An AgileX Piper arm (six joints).
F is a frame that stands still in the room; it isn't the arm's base.
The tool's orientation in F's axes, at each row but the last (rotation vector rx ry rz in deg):
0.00 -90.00 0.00
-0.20 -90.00 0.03
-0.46 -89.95 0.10
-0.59 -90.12 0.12
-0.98 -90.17 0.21
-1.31 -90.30 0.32
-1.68 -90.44 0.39
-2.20 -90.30 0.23
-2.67 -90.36 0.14
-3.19 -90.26 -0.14
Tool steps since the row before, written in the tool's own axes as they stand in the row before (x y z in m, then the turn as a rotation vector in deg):
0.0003 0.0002 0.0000 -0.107 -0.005 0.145
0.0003 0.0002 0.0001 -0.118 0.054 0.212
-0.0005 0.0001 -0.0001 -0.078 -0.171 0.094
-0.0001 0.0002 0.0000 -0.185 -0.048 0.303
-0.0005 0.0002 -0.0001 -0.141 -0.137 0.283
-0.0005 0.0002 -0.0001 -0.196 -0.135 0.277
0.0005 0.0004 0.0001 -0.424 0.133 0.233
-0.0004 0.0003 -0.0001 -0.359 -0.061 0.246
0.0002 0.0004 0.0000 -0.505 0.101 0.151
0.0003 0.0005 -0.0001 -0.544 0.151 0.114
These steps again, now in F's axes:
0.0000 0.0002 0.0003 -0.145 -0.005 -0.107
-0.0001 0.0002 0.0003 -0.212 0.054 -0.118
0.0001 0.0001 -0.0005 -0.095 -0.171 -0.077
0.0000 0.0002 -0.0001 -0.303 -0.048 -0.185
0.0001 0.0002 -0.0005 -0.284 -0.136 -0.140
0.0001 0.0002 -0.0005 -0.277 -0.135 -0.195
-0.0001 0.0004 0.0005 -0.228 0.127 -0.429
0.0001 0.0003 -0.0004 -0.245 -0.065 -0.359
0.0000 0.0004 0.0002 -0.145 0.089 -0.509
0.0001 0.0005 0.0003 -0.106 0.137 -0.549

